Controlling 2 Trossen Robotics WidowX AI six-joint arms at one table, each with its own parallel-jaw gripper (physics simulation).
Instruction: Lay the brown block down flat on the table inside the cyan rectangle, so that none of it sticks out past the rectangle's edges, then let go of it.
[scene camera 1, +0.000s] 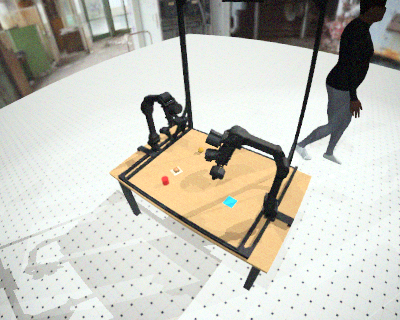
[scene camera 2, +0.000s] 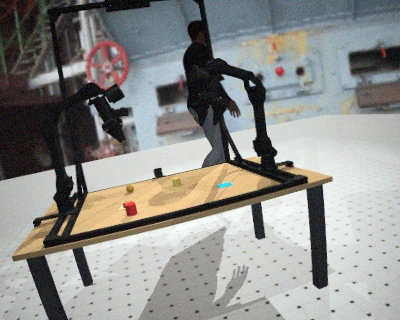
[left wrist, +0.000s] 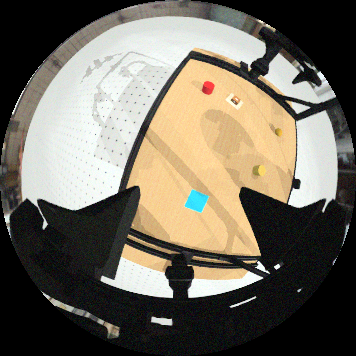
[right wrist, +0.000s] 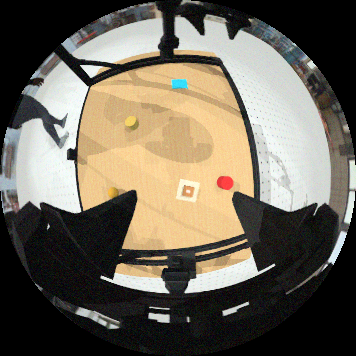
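Observation:
The small brown block sits on a cream square; in scene camera 2 it is mostly hidden near the red cylinder. The cyan rectangle lies flat on the table with nothing on it. My left gripper is open and empty, high above the table, pointing down; the cyan rectangle shows between its fingers in its wrist view. My right gripper is open and empty, high above the table, with the block in view between its fingertips but well below them.
A red cylinder stands near the cream square. A yellow cylinder and a small orange-yellow ball are toward the far side. Black rails edge the table.

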